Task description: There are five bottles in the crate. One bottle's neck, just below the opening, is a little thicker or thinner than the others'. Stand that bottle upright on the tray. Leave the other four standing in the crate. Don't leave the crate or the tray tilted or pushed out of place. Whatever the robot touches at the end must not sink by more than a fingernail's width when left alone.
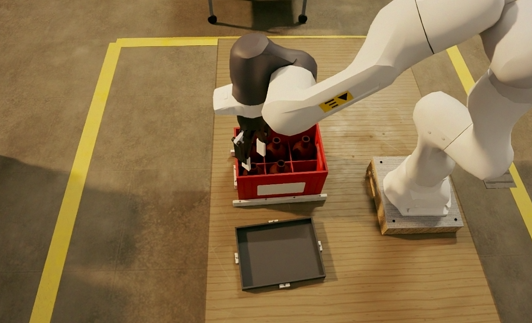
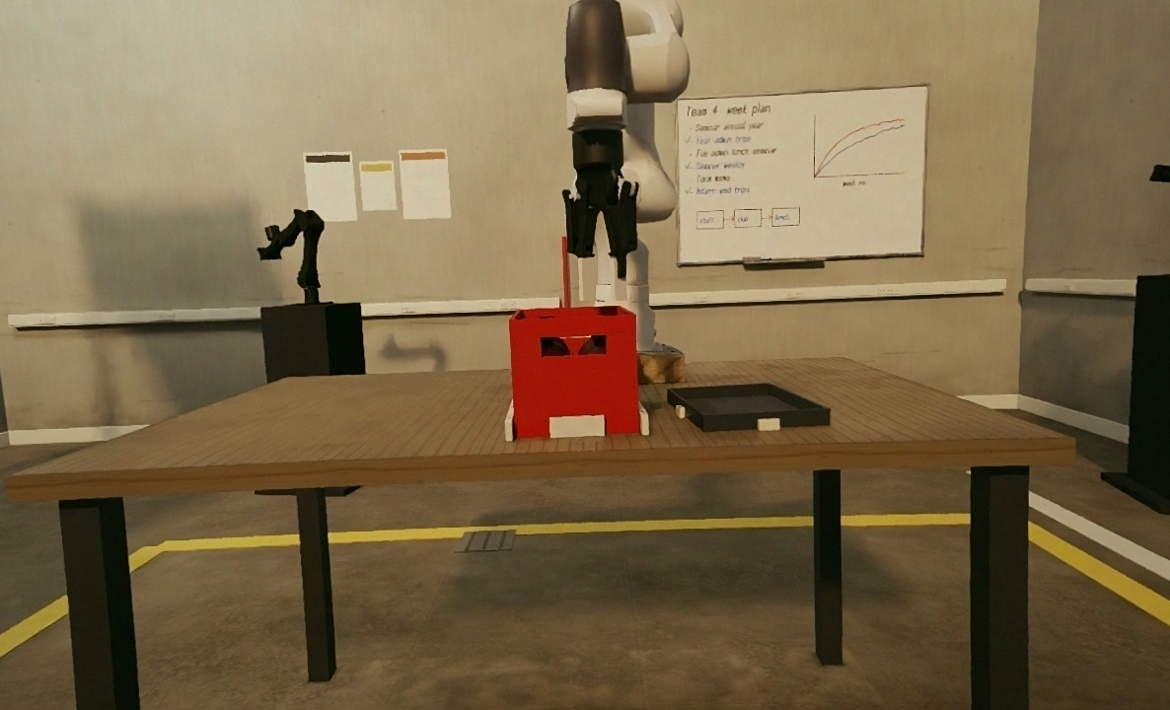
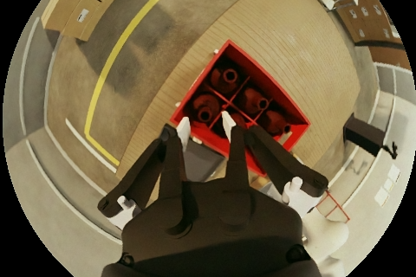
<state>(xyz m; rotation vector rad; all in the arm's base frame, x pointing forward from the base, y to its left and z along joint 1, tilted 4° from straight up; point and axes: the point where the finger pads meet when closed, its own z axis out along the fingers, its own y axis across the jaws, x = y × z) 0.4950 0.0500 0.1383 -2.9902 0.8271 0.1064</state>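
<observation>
The glass bottle is 80 mm behind my hand, 20 mm to the right of it and 140 mm below it. From my hand the other things lie so: crate: 70 mm behind, 70 mm to the right, 140 mm below; dark tray: 110 mm behind, 200 mm to the left, 210 mm below.
</observation>
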